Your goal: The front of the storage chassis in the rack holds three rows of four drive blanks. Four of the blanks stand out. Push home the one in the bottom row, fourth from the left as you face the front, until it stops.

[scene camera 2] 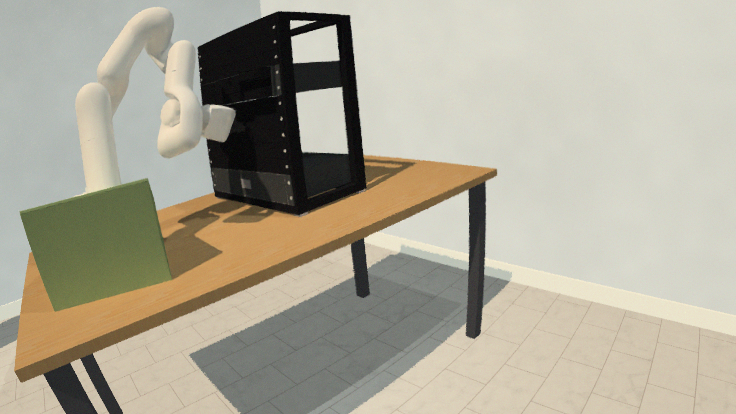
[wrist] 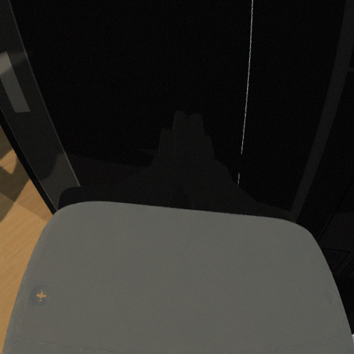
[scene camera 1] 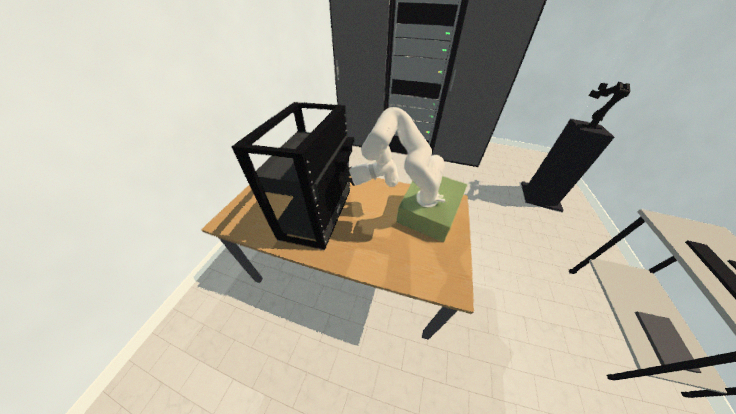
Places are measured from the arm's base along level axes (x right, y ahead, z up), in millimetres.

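Pixels of known places: gripper, fingertip midpoint: (scene camera 2: 242,128) (scene camera 1: 339,179); arm's base, origin of the base link: (scene camera 2: 107,203) (scene camera 1: 427,197).
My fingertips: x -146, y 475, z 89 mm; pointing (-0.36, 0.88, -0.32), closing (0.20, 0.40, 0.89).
For each thing: its top centre in the pictures, then the offset to it from my fingertips. "*": a spot on its surface instead. Level surfaces: height alone.
- black rack, middle of its top: (scene camera 2: 265,29) (scene camera 1: 298,122) dx -66, dy +141, dz +326 mm
- grey panel with a light label, surface spot: (scene camera 2: 246,183) * dx -38, dy +3, dz -182 mm
- wooden table, its level: dz -261 mm
A black rack (scene camera 1: 303,154) (scene camera 2: 289,123) stands on the table, its dark front facing the arm. The storage chassis and its drive blanks are too dark to tell apart, so the fourth blank of the bottom row cannot be made out. My gripper (scene camera 1: 352,176) (wrist: 183,130) is shut and empty, its dark fingertips pointing at the rack's front about midway up. In scene camera 2 the fingers are lost against the black front. Whether the fingertips touch anything cannot be told. In the wrist view a thin bright line (wrist: 248,75) runs to the right of the fingertips.
A grey panel with a light label (scene camera 2: 246,183) (wrist: 15,82) is low on the rack's front. The arm stands on a green block (scene camera 1: 424,218) (scene camera 2: 97,247) on the wooden table (scene camera 1: 401,267) (scene camera 2: 288,231). A tall dark cabinet (scene camera 1: 483,77) stands behind.
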